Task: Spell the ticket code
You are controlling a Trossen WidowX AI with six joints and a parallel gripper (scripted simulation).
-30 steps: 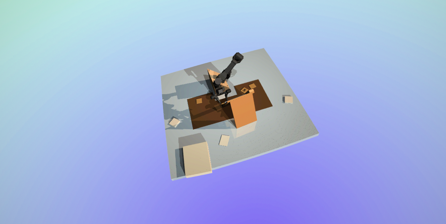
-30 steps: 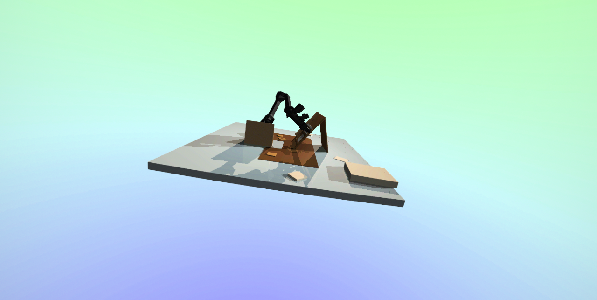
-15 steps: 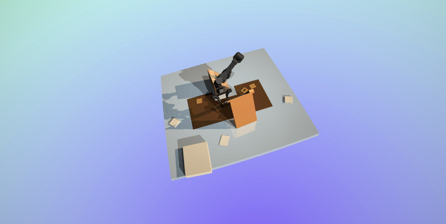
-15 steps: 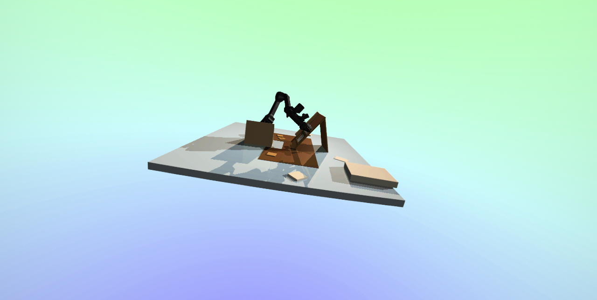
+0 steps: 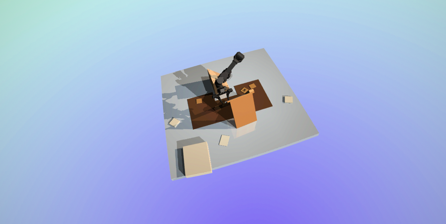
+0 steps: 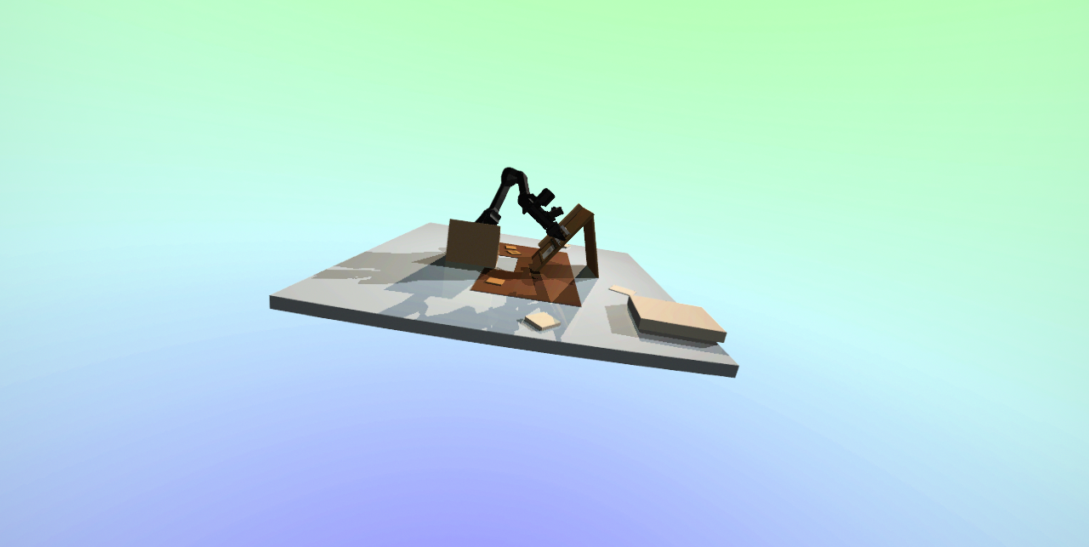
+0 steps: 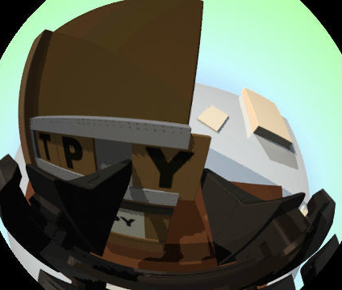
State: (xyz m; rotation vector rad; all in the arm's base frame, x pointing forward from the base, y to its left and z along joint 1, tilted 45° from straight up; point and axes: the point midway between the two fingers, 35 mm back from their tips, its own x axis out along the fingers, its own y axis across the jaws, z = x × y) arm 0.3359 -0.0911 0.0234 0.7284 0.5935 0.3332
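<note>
Right now the white ticket is 50 mm behind my gripper tip, 60 mm to the left of it and 80 mm below it. From my gripper tip the other things lie so: dark brown mat: 160 mm behind, 40 mm to the left, 160 mm below; cream block: 370 mm ahead, 380 mm to the right, 140 mm below; tan letter tile: right at my gripper tip.
</note>
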